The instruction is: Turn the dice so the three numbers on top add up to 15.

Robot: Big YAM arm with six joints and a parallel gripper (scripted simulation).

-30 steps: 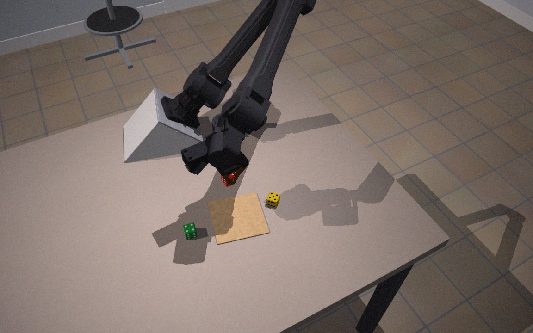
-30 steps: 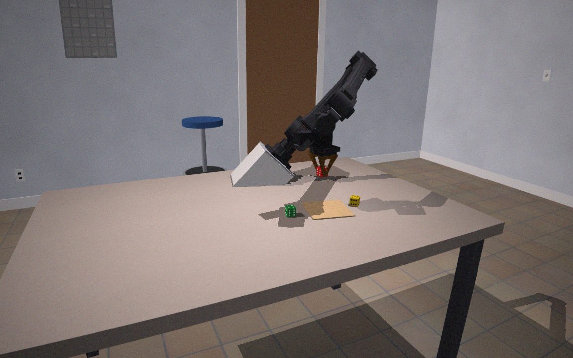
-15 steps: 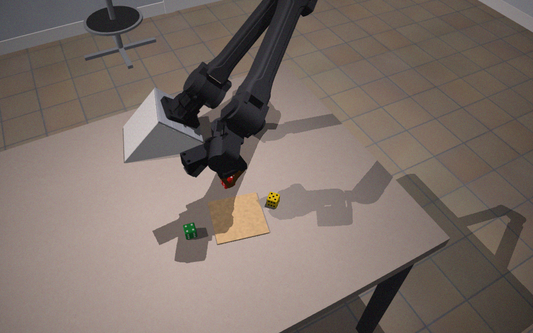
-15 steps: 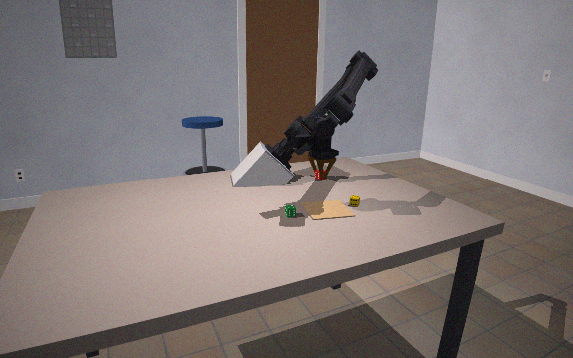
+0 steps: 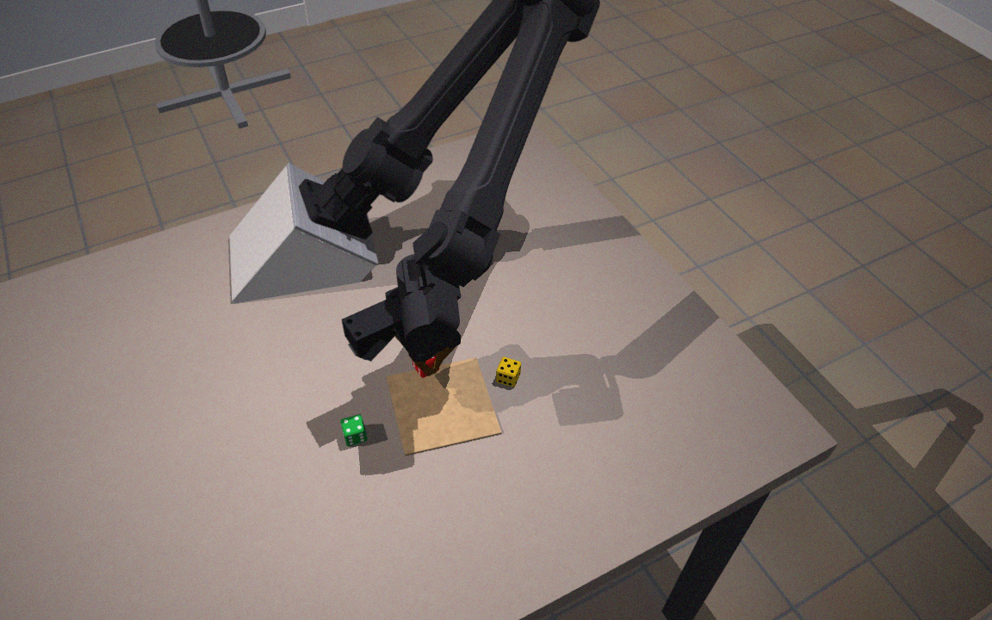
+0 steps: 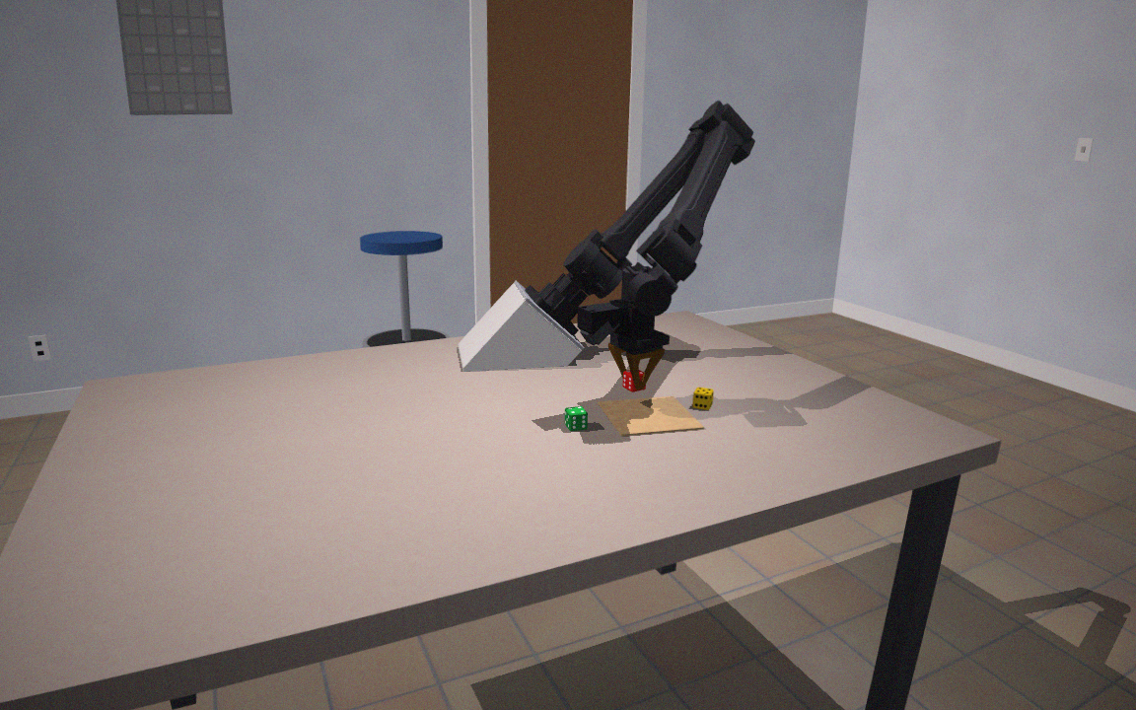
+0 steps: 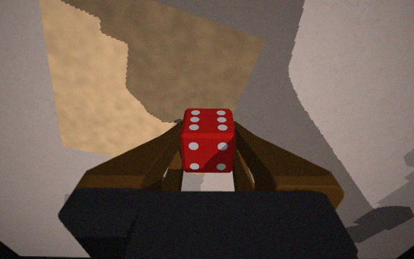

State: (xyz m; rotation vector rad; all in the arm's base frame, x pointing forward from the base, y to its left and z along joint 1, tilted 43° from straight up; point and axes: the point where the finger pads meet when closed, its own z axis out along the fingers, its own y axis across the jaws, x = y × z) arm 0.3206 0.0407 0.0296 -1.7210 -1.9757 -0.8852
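The tan mat lies 50 mm ahead of my hand, 10 mm to the left of it and 40 mm below it. The rest, counted from my hand: yellow die: 40 mm ahead, 120 mm to the left, 30 mm below; green die: 50 mm ahead, 130 mm to the right, 30 mm below; red die: right at my hand.
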